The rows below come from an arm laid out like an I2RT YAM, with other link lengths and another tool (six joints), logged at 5 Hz.
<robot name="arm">
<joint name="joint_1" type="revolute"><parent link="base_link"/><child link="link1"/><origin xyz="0 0 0.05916" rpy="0 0 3.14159"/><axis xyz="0 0 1"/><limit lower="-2.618" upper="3.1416"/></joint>
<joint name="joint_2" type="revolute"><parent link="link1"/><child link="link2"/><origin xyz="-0.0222 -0.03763 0.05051" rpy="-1.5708 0 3.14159"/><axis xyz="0 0 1"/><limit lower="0" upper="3.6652"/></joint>
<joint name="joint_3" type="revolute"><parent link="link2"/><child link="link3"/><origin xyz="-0.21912 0 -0.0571" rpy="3.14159 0 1.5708"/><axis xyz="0 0 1"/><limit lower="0" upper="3.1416"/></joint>
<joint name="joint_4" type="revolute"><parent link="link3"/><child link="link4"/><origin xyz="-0.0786 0.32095 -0.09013" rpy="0 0 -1.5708"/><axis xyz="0 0 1"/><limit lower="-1.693" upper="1.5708"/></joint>
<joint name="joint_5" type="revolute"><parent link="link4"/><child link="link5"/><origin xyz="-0.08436 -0.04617 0.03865" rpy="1.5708 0 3.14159"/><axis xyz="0 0 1"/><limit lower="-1.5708" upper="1.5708"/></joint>
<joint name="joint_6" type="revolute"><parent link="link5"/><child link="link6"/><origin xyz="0.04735 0 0.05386" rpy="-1.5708 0 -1.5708"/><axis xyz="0 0 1"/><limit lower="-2.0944" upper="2.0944"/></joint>
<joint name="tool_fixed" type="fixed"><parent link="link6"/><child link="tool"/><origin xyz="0.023 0.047 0.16" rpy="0.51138 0 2.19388"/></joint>
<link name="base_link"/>
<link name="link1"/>
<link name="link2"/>
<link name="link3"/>
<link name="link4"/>
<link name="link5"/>
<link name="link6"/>
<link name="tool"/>
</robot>
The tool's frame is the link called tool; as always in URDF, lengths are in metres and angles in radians.
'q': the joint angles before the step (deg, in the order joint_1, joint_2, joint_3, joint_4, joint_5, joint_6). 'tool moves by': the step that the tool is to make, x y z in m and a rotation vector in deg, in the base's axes. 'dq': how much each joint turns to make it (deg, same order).
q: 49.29, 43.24, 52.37, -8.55, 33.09, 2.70
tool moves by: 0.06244, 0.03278, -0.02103, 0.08, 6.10, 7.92
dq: -9.33, 14.06, 9.16, -1.08, -17.41, 3.96
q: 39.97, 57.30, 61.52, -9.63, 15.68, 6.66
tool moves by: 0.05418, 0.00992, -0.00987, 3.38, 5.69, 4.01
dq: -6.51, 11.80, 9.34, -0.94, -11.20, 4.84
